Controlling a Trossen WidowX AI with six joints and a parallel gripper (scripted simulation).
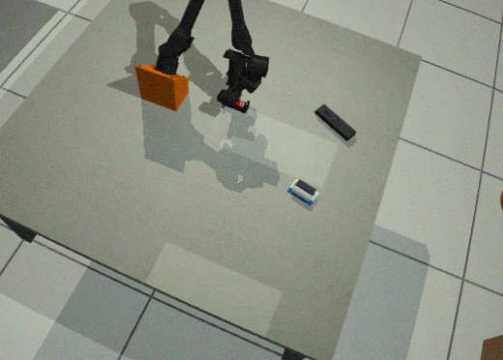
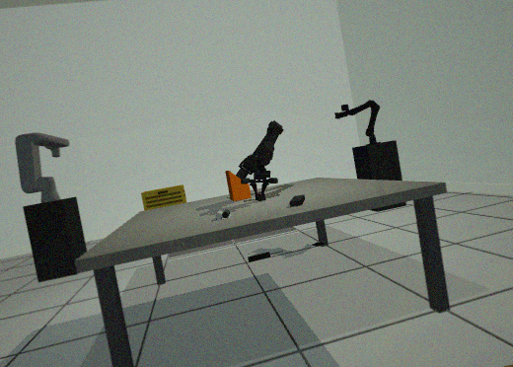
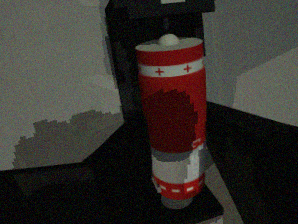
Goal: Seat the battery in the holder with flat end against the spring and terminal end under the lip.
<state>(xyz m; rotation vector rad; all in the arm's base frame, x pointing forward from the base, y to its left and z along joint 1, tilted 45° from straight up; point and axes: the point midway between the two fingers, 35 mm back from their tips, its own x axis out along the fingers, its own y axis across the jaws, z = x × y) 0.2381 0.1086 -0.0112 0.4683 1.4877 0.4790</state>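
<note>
Right now the battery is 1 cm above my gripper tip. Also, from my gripper tip: black remote: 36 cm ahead, 10 cm to the left.
</note>
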